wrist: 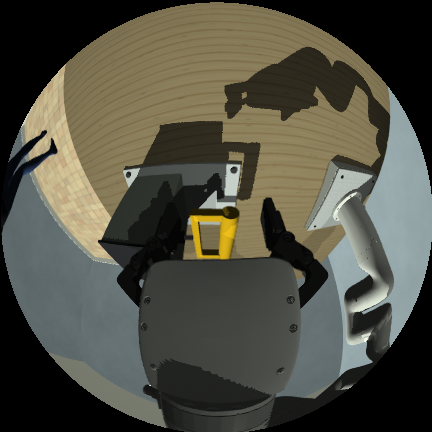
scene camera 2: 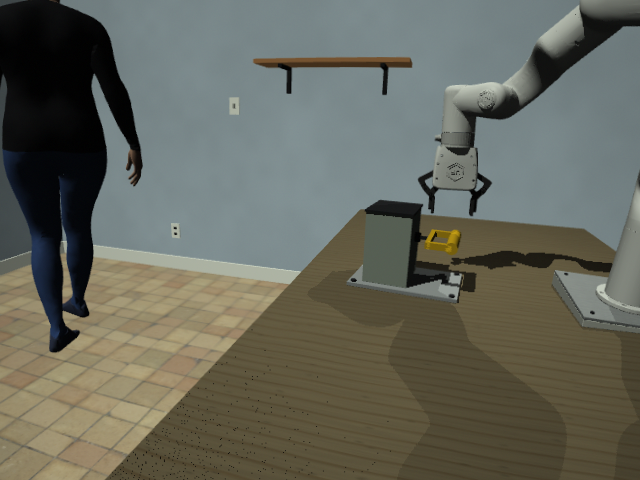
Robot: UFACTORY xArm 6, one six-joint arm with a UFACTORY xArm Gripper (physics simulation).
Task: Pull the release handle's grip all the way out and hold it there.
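Note:
The release handle's yellow grip [scene camera 2: 453,241] [wrist: 229,235] is the round bar of a yellow frame on the side of an upright grey-green box with a black top [scene camera 2: 388,248]. A short dark stem joins the frame to the box. The box stands on a light grey base plate [scene camera 2: 357,279] [wrist: 233,184]. My gripper [scene camera 2: 451,211] [wrist: 219,209] is open and empty, pointing down. In the scene view its fingertips are above the grip, apart from it. In the wrist view the yellow frame shows between the fingers, and the gripper's body hides its near end.
The arm's mounting plate [scene camera 2: 573,304] [wrist: 325,200] is right of the box on the wooden table [scene camera 2: 310,372] [wrist: 125,85]. A person in black and blue [scene camera 2: 51,93] stands on the tiled floor at the left. A wall shelf [scene camera 2: 330,62] hangs behind.

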